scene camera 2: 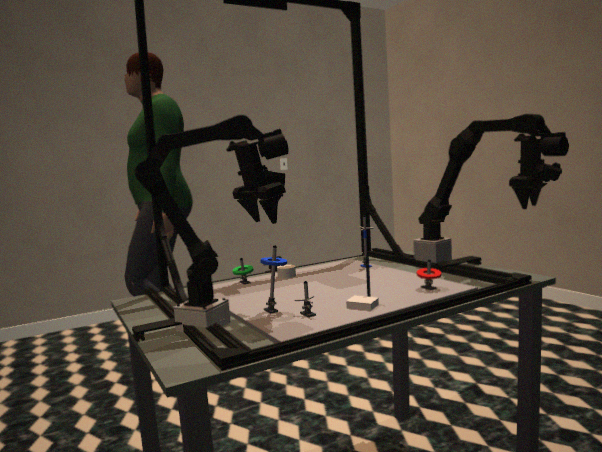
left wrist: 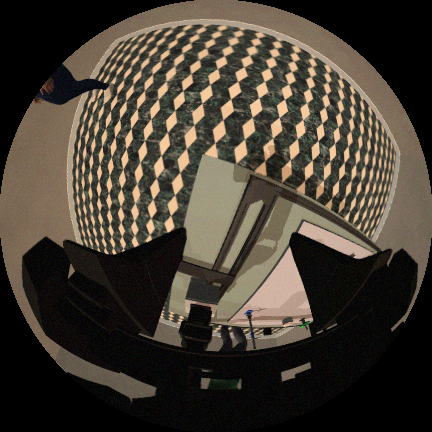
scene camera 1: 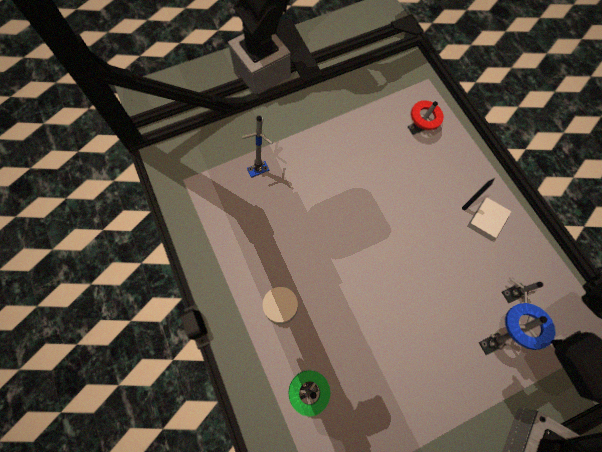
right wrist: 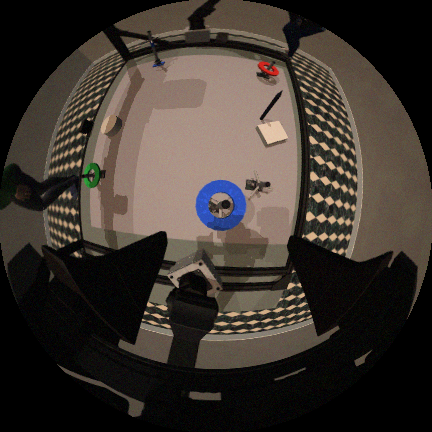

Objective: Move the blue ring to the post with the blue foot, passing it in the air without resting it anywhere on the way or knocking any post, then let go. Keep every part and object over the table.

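Note:
The blue ring is threaded on a tall dark-footed post, near its top. The post with the blue foot stands upright at the upper left of scene camera 1, with a blue band and thin cross prongs and no ring on it. My right gripper is open and empty, pointing down above the blue ring; in scene camera 1 part of it shows at the right edge. My left gripper is open and empty, high at the right of scene camera 2, far from the ring.
A short pronged post stands beside the blue ring's post. A red ring and a green ring are on other posts. A round block, a square block and a leaning or upright black rod also show.

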